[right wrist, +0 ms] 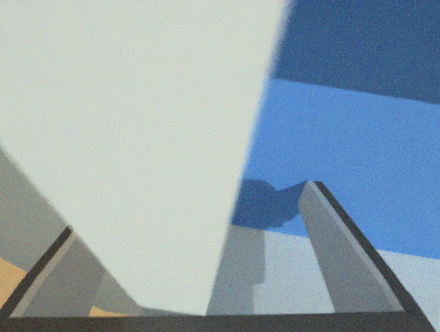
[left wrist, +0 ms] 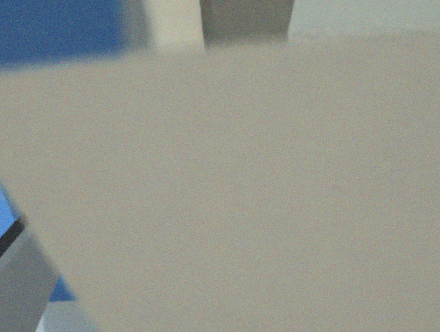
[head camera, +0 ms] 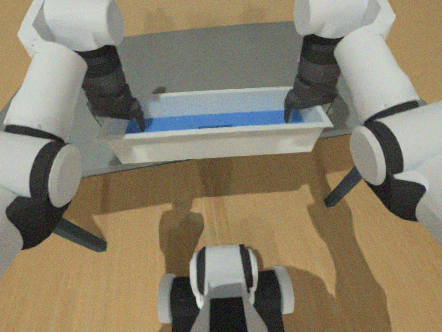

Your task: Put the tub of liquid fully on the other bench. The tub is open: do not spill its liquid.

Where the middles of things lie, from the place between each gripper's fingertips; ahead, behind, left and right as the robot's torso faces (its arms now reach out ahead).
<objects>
I see the tub (head camera: 171,132) 250 mm to the left of my right hand, 20 mm behind it and 10 mm above it.
My left gripper is now 3 cm past the tub, 25 cm to the left of it and 1 cm below it.
</objects>
